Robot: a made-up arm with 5 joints. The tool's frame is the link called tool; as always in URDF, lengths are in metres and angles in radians.
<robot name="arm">
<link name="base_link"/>
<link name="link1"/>
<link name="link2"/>
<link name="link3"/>
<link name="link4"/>
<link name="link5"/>
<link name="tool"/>
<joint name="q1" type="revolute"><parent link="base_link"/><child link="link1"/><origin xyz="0 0 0.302"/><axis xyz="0 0 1"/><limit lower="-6.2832" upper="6.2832"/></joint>
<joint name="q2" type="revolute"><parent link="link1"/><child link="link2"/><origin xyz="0 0 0"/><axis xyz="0 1 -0.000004"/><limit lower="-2.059" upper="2.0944"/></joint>
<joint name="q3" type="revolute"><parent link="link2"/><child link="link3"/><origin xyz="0.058 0 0.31"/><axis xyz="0 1 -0.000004"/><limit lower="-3.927" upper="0.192"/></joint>
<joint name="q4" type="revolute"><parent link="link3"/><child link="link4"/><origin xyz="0.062 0 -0.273"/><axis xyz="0 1 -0.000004"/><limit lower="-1.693" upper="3.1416"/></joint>
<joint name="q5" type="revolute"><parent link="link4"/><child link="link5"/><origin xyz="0.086 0 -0.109"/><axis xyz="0 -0.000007 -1"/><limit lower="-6.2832" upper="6.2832"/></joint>
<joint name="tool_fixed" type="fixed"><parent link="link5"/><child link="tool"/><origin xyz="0 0 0" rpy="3.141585 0 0"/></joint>
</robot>
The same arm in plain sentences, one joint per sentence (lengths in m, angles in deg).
The arm has five revolute joints in a row. What follows holds with every joint at zero, and every direction is one of the base frame's. The first joint is mounted 0.302 m along +z from the base frame's origin and turns about +z, from -360 to 360 deg. The second joint is mounted at the same point as the first joint and turns about +y, from -117.97 to 120 deg. The third joint is mounted 0.058 m along +x and 0.31 m along +z from the second joint and turns about +y, from -225 to 11 deg. The fourth joint is mounted 0.062 m along +x and 0.273 m along -z from the third joint and turns about +y, from -97 to 180 deg. The fifth joint is mounted 0.086 m along +x and 0.109 m along -z from the fourth joint and turns about -z, from -360 to 360 deg. The tool frame, which is the frame that the pose is given for, is mounted at the same point as the fifth joint; its axes are the base frame's turned by roll 180, pitch 0 and yaw 0 deg (as in URDF: about the fixed x, then y, then z).
